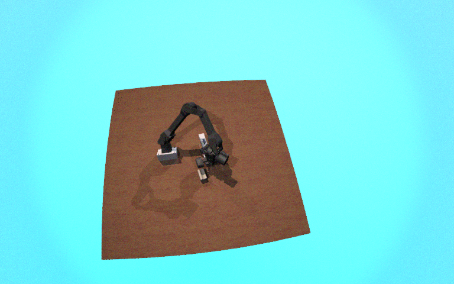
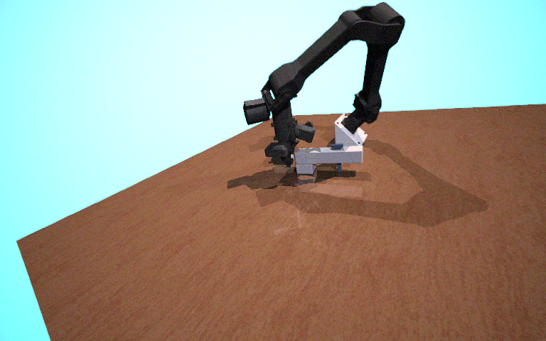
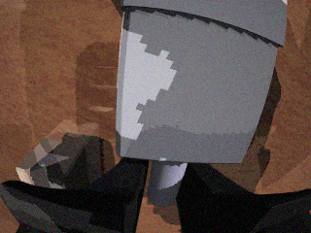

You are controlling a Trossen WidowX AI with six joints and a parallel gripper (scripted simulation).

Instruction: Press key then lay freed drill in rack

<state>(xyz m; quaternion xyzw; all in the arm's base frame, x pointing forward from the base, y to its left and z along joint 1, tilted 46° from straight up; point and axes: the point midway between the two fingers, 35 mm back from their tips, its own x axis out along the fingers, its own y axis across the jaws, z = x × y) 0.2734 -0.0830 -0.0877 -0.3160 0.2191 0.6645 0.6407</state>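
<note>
Now: gripper tip 1 cm past the drill, 5 cm to the right of it and 3 cm below it. Round my gripper tip: small dark-blue key 2 cm behind, 15 cm to the left, 4 cm above; then small beige rack 7 cm behind, 6 cm to the right; then grey-white housing 2 cm behind, 11 cm to the left, 3 cm above.
</note>
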